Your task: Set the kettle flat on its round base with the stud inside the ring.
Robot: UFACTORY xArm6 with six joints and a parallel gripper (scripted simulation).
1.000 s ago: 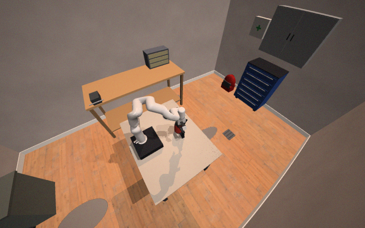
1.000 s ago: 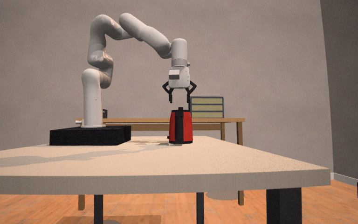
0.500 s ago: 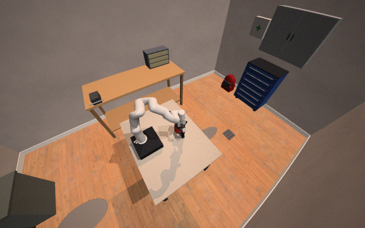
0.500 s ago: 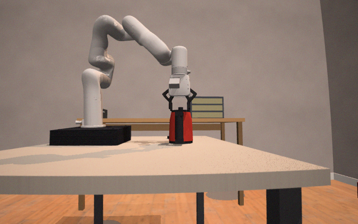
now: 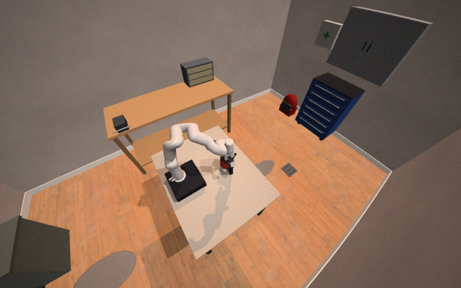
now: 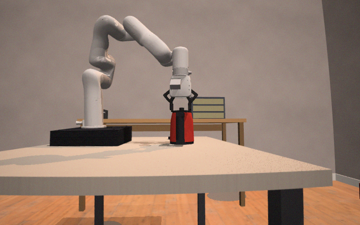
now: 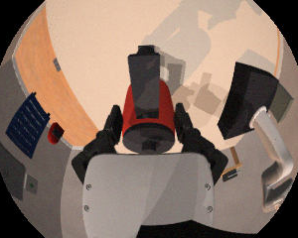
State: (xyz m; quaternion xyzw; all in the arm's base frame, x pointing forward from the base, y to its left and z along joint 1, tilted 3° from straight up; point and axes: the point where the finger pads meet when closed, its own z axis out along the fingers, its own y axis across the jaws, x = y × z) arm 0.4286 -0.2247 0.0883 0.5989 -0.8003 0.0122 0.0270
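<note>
Now: hand 80 mm above the red kettle, 30 mm to the right of it and 10 mm short of it. Round my hand: black round base: 360 mm to the left, 150 mm below, 70 mm ahead.
</note>
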